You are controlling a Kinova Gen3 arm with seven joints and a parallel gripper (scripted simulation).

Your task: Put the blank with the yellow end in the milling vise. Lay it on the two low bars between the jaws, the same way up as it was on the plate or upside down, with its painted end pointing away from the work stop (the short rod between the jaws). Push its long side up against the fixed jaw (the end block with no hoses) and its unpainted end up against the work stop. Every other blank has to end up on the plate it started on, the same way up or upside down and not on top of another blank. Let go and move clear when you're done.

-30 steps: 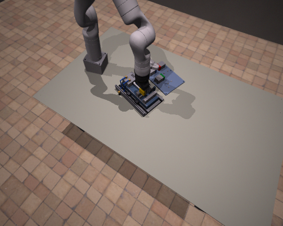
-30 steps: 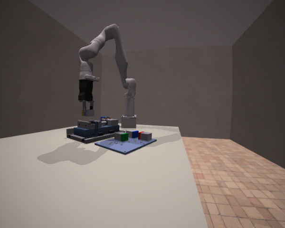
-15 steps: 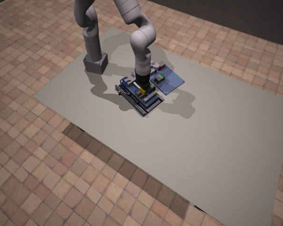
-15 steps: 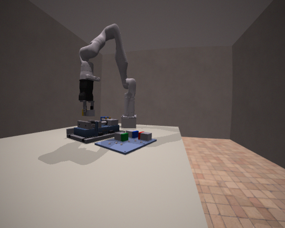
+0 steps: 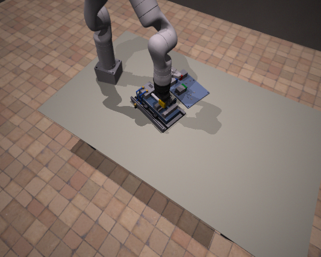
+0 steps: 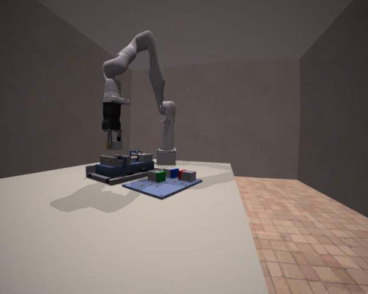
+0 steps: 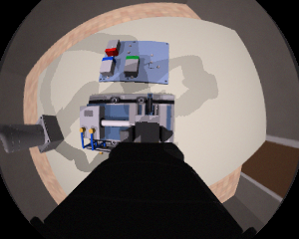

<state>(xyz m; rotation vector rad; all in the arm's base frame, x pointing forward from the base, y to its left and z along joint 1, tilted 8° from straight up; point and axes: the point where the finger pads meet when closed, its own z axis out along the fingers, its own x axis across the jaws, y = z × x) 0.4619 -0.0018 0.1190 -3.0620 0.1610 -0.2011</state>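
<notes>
Now: the fixed jaw 3 cm ahead of my hand and 9 cm below it. The rest, counted from my hand: green-ended blank (3 cm behind, 20 cm to the left, 14 cm below); yellow-ended blank (2 cm below); milling vise (6 cm behind, 1 cm to the left, 12 cm below).
</notes>
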